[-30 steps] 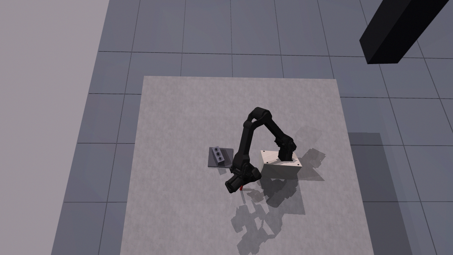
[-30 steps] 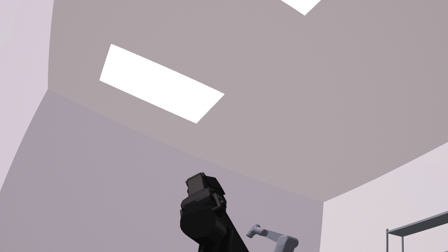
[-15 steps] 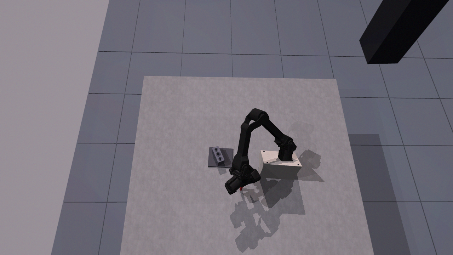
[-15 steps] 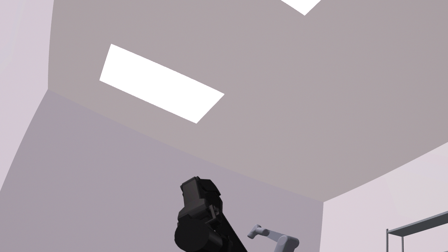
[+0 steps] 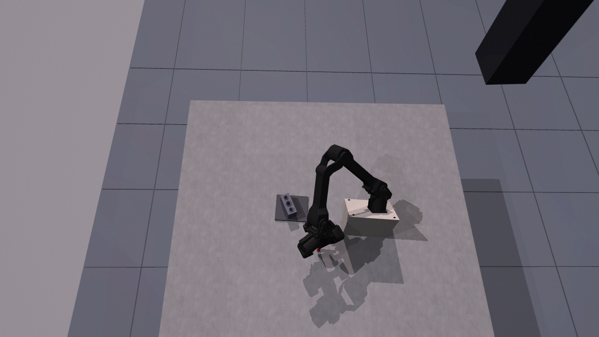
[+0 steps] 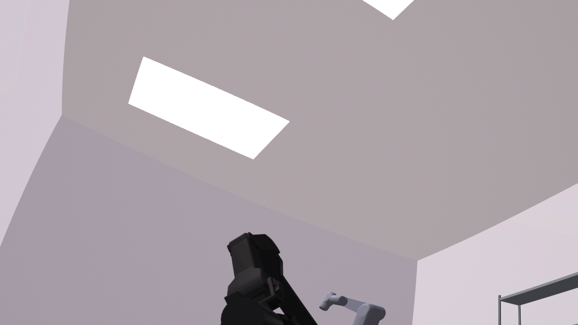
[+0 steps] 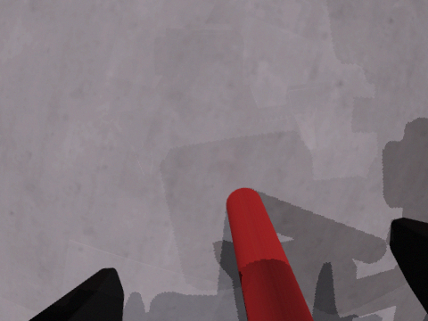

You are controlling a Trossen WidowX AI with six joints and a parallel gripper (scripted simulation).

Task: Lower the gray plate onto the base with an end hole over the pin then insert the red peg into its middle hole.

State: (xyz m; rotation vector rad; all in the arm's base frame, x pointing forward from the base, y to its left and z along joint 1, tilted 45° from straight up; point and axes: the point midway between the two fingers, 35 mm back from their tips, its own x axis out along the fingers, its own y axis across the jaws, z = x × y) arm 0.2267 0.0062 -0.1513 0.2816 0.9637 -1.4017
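The red peg lies right at my gripper tip. From my gripper tip the other things lie so: gray plate 200 mm to the right, 120 mm ahead.
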